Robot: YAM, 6 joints.
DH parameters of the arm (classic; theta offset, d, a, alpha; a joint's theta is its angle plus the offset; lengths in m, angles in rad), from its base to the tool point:
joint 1: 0 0.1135 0.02 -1.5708
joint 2: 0 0 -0.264 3.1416
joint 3: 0.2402 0 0.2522 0
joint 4: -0.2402 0 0.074 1.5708
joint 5: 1.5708 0 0 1.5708
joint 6: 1.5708 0.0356 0 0
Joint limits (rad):
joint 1: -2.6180..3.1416
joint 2: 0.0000..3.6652
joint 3: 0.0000..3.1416
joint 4: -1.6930..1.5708
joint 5: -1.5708..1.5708
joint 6: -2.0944..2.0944
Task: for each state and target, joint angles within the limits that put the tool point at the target. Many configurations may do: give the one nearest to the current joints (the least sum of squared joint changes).
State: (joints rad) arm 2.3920 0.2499 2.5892 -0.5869 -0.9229 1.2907
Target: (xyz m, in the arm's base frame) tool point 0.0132 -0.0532 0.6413
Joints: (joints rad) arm 2.3437 0.9556 2.2474 -0.6172 -0.8915 1.2907
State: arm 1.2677 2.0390 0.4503 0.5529 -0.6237 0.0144
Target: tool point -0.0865 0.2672 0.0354
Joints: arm 1.8046 2.0092 0.5386 0.5760 -0.6746 0.0144
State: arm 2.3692 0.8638 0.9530 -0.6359 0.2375 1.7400
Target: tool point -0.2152 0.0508 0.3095
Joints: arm 2.9330 1.0416 0.9482 -0.5878 0.1448 1.7400
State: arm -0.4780 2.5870 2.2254 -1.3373 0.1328 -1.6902
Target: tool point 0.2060 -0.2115 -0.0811
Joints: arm -0.7799 2.9013 1.5937 -1.4929 0.1553 -1.6902
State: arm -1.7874 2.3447 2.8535 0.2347 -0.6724 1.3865
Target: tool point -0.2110 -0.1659 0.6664
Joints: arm -2.5675 2.1719 3.1416 0.5113 -0.7678 1.3865
